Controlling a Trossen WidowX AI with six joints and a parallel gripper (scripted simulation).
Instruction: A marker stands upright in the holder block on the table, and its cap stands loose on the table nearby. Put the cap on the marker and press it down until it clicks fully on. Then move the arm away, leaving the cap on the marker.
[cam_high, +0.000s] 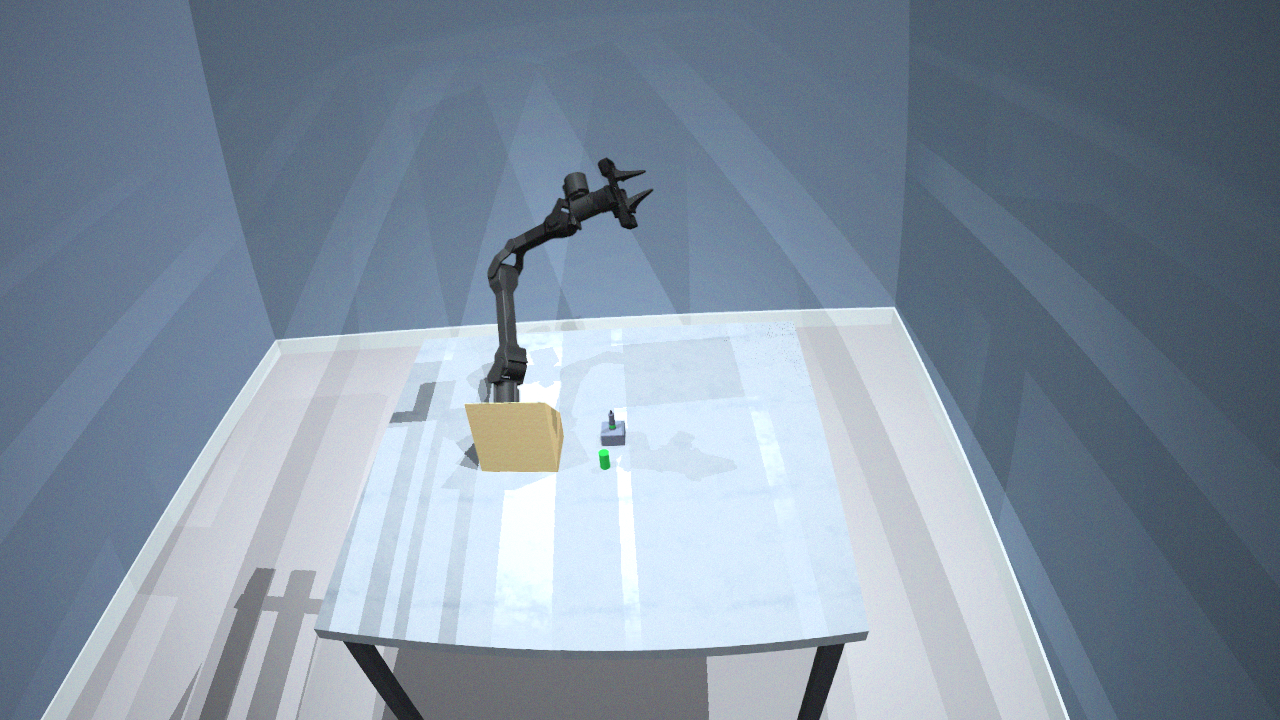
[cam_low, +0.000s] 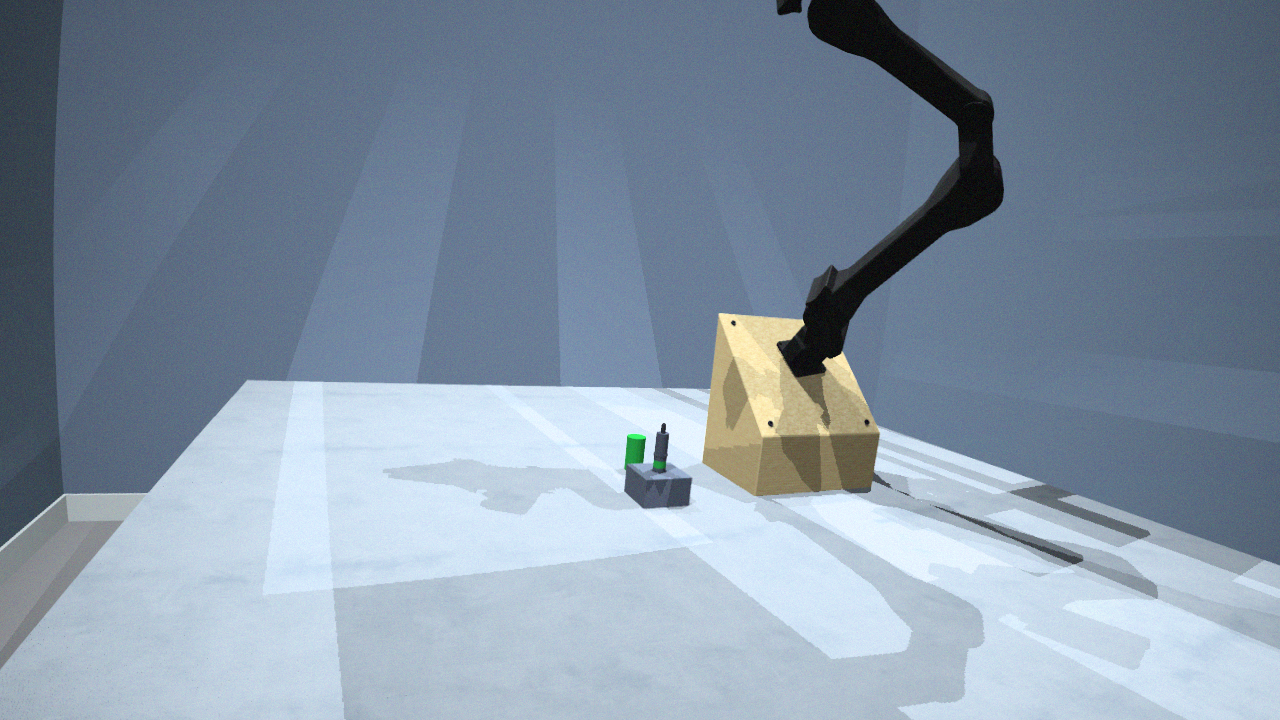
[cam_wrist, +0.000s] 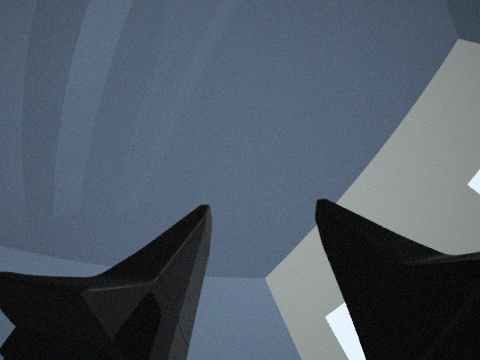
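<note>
My gripper tip is 670 mm above the green cap, 220 mm to the left of it and 180 mm past it. The rest, counted from my gripper tip: grey holder block (680 mm below, 150 mm behind, 100 mm to the right).
</note>
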